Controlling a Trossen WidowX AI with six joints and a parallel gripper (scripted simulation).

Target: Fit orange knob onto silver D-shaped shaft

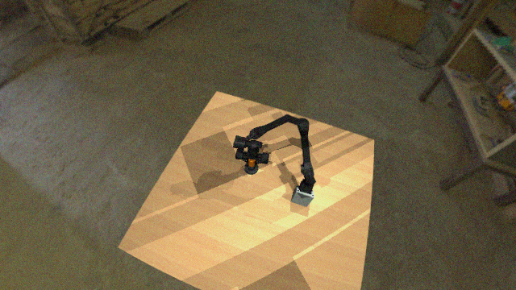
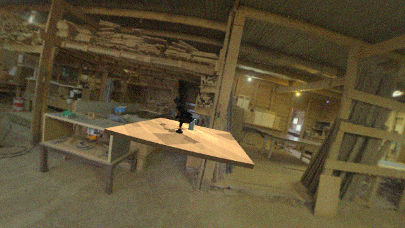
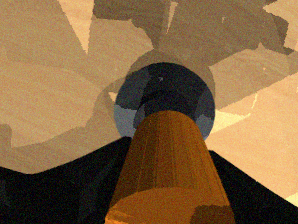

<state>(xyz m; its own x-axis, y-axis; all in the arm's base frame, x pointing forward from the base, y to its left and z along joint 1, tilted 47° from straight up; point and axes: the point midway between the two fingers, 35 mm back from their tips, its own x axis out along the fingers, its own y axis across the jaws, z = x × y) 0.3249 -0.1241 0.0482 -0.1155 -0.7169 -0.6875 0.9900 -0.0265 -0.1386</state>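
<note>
Now: the orange knob 30 mm above my gripper tip. Also, from my gripper tip: dark pedestal (40 mm below).
</note>
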